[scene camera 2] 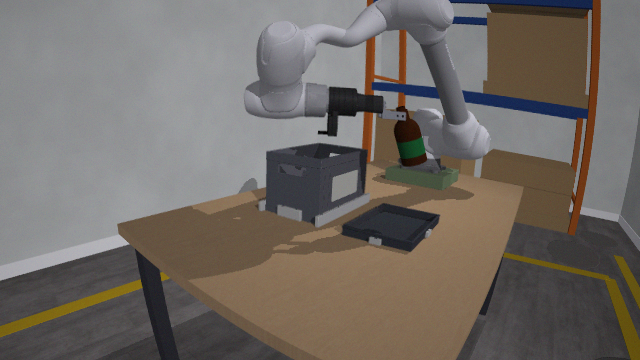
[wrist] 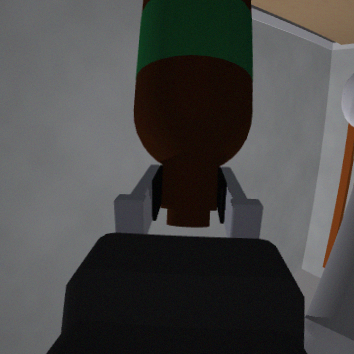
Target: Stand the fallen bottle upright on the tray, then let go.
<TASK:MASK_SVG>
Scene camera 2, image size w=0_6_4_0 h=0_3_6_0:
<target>gripper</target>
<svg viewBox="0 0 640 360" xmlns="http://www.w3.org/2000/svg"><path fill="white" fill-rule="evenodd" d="M339 87L338 116L355 117L357 112L378 113L378 117L382 119L406 121L406 112L385 110L386 101L384 101L383 96L359 94L356 88Z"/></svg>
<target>brown bottle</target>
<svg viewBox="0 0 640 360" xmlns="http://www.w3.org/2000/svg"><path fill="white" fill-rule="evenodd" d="M400 106L396 108L396 111L406 112L406 121L398 120L394 127L402 166L416 166L427 161L420 127L413 119L410 119L405 106Z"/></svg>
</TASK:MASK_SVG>
